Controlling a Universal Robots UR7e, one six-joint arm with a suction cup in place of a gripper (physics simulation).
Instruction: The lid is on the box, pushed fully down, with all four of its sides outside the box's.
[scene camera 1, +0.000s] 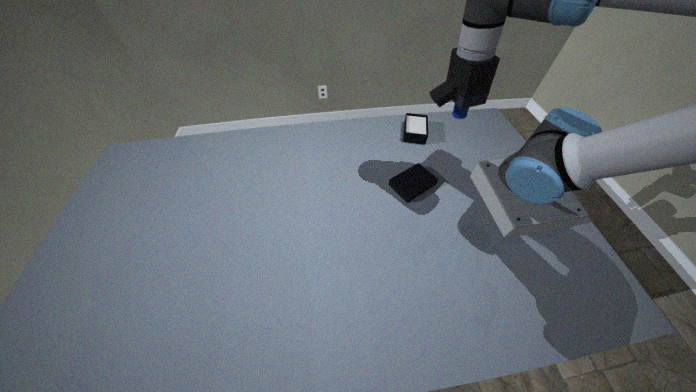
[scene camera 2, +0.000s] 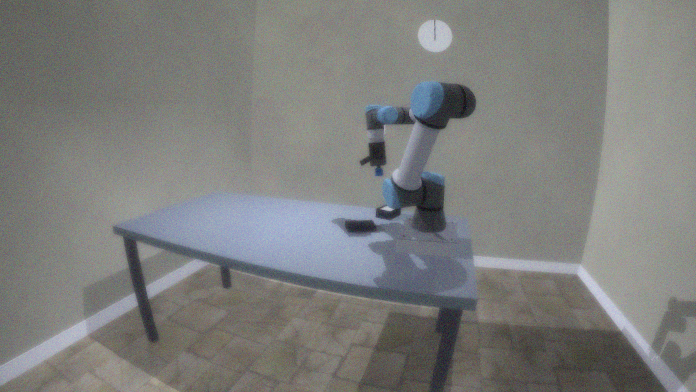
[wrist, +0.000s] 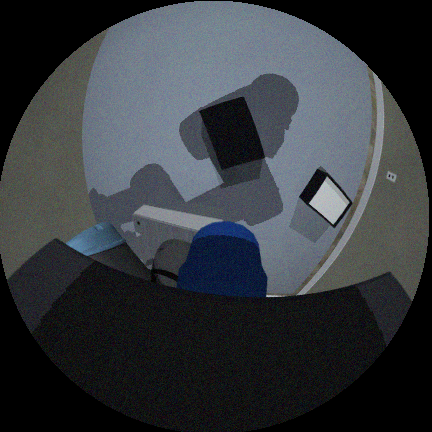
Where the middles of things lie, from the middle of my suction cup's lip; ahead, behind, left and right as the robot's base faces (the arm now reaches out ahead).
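The black lid (scene camera 1: 411, 183) sits 260 mm below my suction cup, 70 mm ahead of it and 10 mm to the left of it.
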